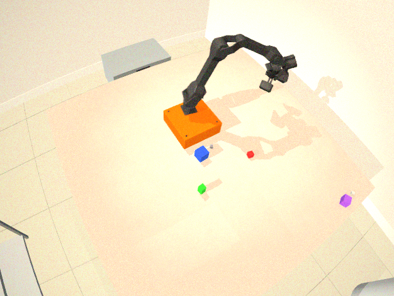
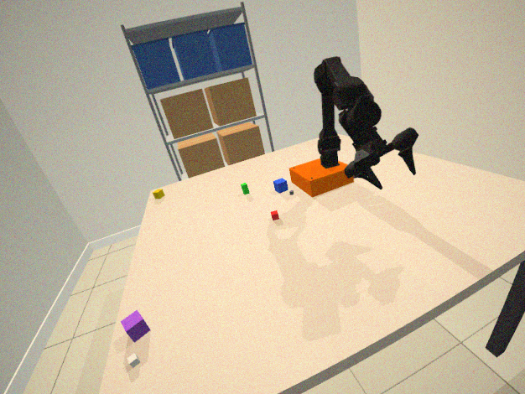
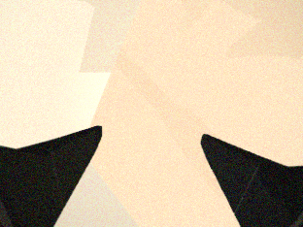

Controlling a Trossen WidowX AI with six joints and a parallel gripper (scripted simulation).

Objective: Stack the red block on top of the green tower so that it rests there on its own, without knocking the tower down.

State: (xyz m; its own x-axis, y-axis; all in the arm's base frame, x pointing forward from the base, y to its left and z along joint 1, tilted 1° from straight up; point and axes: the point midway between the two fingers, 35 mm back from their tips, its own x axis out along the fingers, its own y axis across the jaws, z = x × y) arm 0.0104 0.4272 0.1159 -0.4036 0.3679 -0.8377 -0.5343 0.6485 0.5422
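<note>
My gripper tip is 300 mm short of the red block, 250 mm to the left of it and 150 mm above it. From my gripper tip the other things lie so: tiny grey cube: 400 mm to the right, 200 mm ahead, 150 mm below; then purple cube: 700 mm ahead, 140 mm below, 90 mm to the left; then blue cube: 460 mm to the right, 230 mm ahead, 140 mm below.
</note>
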